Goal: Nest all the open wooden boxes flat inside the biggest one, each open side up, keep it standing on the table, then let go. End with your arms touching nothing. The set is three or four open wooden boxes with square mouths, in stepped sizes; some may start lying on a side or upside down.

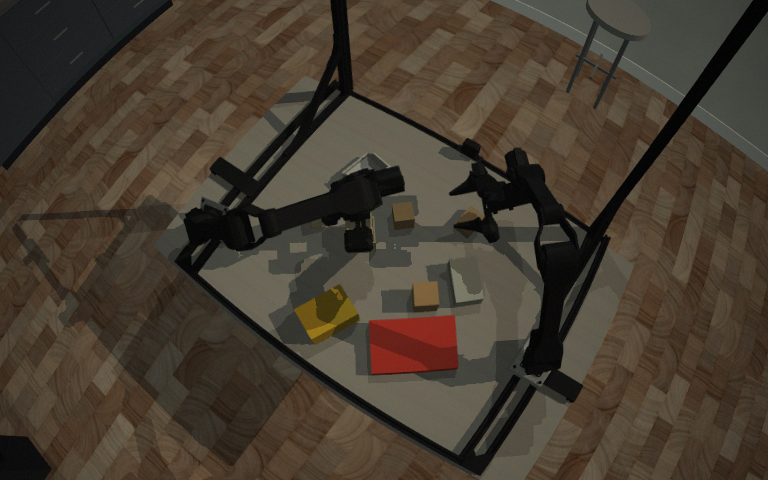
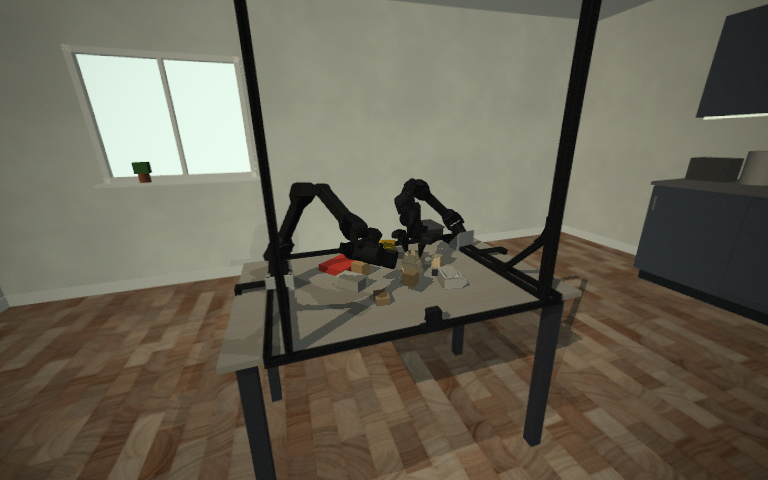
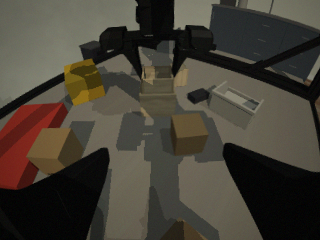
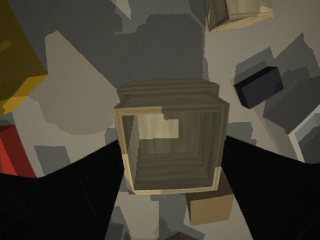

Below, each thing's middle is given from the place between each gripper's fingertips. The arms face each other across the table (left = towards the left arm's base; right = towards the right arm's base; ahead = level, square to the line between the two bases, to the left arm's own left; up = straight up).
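The dark block [image 4: 255, 89] is 100 mm below my right hand [image 1: 359, 227], 80 mm behind it and 70 mm to the right of it. Going by its middle, the dark block is nearer to my right hand than to my left hand. As for the yellow block [image 1: 331, 312], I find it 220 mm ahead of my right hand, 20 mm to the left of it and 80 mm below it, while the red block [image 1: 413, 345] is 230 mm to the left of that same right hand, 200 mm ahead of it and 90 mm below it.
My left hand [image 1: 451, 210] is 290 mm to the left of the dark block, 140 mm above it and 40 mm short of it. Counted from my left hand, the red block is 320 mm ahead, 20 mm to the left and 140 mm below, and the yellow block is 340 mm ahead, 200 mm to the right and 120 mm below.
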